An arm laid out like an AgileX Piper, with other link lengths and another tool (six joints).
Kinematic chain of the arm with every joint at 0, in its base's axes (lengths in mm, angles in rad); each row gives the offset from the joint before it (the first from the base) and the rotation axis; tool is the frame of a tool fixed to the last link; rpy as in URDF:
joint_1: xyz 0 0 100.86 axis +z
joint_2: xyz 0 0 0 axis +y
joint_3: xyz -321.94 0 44.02 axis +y
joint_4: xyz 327.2 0 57.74 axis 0.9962 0 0.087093
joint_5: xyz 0 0 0 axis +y
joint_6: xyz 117.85 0 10.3 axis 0.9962 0 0.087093
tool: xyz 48.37 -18 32.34 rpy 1.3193 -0.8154 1.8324
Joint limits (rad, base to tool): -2.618..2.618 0..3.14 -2.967..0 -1.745..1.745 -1.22..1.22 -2.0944..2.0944
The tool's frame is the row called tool.
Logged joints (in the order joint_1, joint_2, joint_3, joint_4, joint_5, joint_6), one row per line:
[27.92, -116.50, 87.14, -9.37, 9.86, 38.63]
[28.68, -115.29, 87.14, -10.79, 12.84, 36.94]
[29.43, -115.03, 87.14, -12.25, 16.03, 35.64]
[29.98, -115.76, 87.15, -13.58, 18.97, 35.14]
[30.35, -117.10, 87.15, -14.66, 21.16, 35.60]
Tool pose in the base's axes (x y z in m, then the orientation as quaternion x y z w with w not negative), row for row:
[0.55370, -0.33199, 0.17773, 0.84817, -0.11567, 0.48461, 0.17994]
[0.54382, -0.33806, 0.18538, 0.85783, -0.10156, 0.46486, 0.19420]
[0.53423, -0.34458, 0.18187, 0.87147, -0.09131, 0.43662, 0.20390]
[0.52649, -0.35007, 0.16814, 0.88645, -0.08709, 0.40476, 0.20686]
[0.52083, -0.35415, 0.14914, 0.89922, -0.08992, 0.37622, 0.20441]
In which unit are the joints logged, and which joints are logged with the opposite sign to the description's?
The joints are logged in degrees. Opposite sign: joint_1, joint_2, joint_3.
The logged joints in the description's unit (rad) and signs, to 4 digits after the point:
[-0.4873, 2.0333, -1.5209, -0.1635, 0.1721, 0.6742]
[-0.5006, 2.0122, -1.5209, -0.1883, 0.2241, 0.6447]
[-0.5137, 2.0077, -1.5209, -0.2138, 0.2798, 0.6220]
[-0.5232, 2.0204, -1.5211, -0.2370, 0.3311, 0.6133]
[-0.5297, 2.0438, -1.5211, -0.2559, 0.3693, 0.6213]

